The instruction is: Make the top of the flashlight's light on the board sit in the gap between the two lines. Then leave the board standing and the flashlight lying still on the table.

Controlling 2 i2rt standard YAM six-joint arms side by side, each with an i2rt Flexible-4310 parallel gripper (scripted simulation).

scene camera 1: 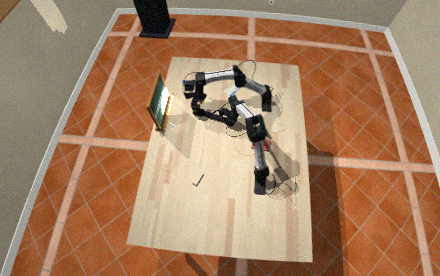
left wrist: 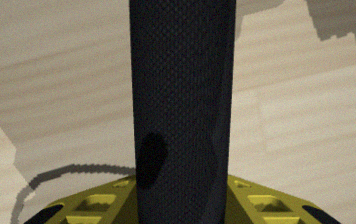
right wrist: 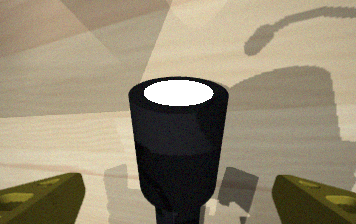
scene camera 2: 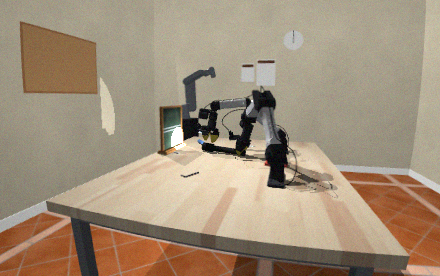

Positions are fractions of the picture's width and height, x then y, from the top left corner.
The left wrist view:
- my left gripper: 0.51, 0.82
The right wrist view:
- my right gripper: 0.50, 0.81
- flashlight head: 0.50, 0.55
